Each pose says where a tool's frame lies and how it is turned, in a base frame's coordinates. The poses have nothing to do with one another.
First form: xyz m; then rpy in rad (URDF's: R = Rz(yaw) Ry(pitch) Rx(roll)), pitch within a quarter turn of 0, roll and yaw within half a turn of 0.
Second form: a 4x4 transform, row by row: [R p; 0 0 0 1], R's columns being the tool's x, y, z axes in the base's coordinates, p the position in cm. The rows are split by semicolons. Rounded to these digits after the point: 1 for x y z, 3 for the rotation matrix.
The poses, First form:
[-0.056 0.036 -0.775 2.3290 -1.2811 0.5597]
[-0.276 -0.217 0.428 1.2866 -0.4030 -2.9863]
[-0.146 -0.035 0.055 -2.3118 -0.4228 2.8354]
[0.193 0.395 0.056 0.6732 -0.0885 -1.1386]
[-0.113 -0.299 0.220 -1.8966 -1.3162 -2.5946]
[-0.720 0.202 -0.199 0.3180 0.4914 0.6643]
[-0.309 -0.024 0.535 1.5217 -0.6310 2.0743]
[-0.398 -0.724 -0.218 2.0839 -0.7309 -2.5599]
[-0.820 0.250 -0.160 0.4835 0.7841 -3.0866]
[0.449 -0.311 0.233 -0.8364 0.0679 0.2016]
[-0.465 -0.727 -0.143 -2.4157 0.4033 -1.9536]
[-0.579 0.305 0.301 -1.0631 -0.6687 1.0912]
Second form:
0.242 -0.225 0.944 -5.6; 0.152 -0.952 -0.265 3.6; 0.958 0.207 -0.196 -77.5; 0 0 0 1
-0.909 0.415 -0.040 -27.6; -0.142 -0.219 0.965 -21.7; 0.392 0.883 0.258 42.8; 0 0 0 1
-0.870 -0.085 -0.486 -14.6; 0.275 0.735 -0.620 -3.5; 0.410 -0.673 -0.616 5.5; 0 0 0 1
0.417 0.687 -0.595 19.3; -0.904 0.378 -0.198 39.5; 0.088 0.621 0.779 5.6; 0 0 0 1
-0.215 -0.950 0.228 -11.3; -0.131 -0.204 -0.970 -29.9; 0.968 -0.239 -0.081 22.0; 0 0 0 1
0.694 -0.469 0.546 -72.0; 0.544 0.839 0.030 20.2; -0.472 0.276 0.837 -19.9; 0 0 0 1
-0.390 0.241 0.889 -30.9; 0.707 -0.540 0.457 -2.4; 0.590 0.806 0.040 53.5; 0 0 0 1
-0.622 0.216 -0.752 -39.8; -0.409 0.730 0.548 -72.4; 0.668 0.649 -0.365 -21.8; 0 0 0 1
-0.707 -0.279 -0.650 -82.0; -0.039 -0.902 0.430 25.0; -0.706 0.329 0.627 -16.0; 0 0 0 1
0.977 -0.184 -0.104 44.9; 0.200 0.646 0.736 -31.1; -0.068 -0.741 0.669 23.3; 0 0 0 1
-0.344 -0.596 0.725 -46.5; -0.853 0.521 0.024 -72.7; -0.392 -0.611 -0.688 -14.3; 0 0 0 1
0.362 -0.181 -0.914 -57.9; 0.696 0.705 0.136 30.5; 0.620 -0.686 0.381 30.1; 0 0 0 1

